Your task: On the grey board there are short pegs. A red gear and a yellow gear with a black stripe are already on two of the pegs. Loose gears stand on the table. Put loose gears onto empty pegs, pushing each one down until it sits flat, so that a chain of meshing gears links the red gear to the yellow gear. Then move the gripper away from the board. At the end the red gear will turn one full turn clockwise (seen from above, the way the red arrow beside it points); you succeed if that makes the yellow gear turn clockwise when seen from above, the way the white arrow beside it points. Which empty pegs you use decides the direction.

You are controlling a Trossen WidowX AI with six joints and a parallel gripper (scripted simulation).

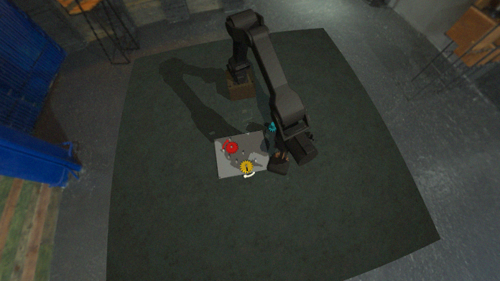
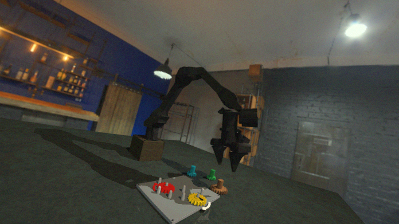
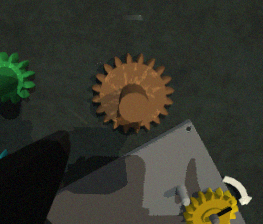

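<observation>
Right now my gripper tip is 80 mm above the brown gear, 10 mm to the right of it and 10 mm past it. From my gripper tip the other things lie so: green gear: 90 mm behind, 80 mm below, 70 mm to the left; white arrow: 130 mm to the right, 80 mm below, 20 mm ahead; yellow gear: 130 mm to the right, 80 mm below, 10 mm behind.
</observation>
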